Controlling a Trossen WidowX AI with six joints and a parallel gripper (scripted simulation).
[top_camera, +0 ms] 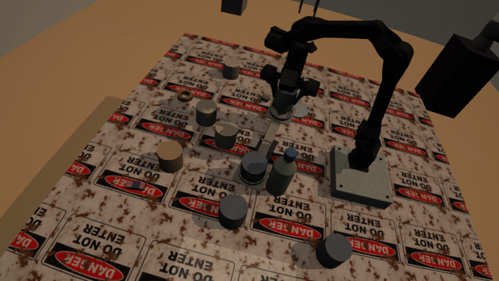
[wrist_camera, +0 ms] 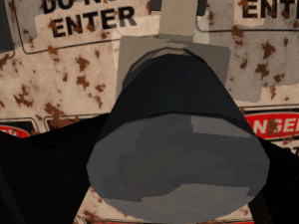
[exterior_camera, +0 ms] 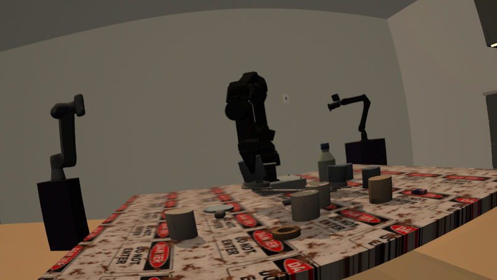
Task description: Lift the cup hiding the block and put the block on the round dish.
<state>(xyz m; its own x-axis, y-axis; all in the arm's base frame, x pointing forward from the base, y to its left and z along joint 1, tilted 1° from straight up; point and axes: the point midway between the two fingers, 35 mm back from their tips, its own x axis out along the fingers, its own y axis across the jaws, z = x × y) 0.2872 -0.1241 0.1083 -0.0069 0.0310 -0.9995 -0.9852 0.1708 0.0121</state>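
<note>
The green block is 30 mm below my gripper tip and 10 mm to the left of it. Also, from my gripper tip: round grey dish 110 mm to the right, 110 mm below, 70 mm behind; then small dark lump 120 mm to the right, 100 mm below, 70 mm ahead; then green bottle 270 mm to the left, 40 mm behind.
</note>
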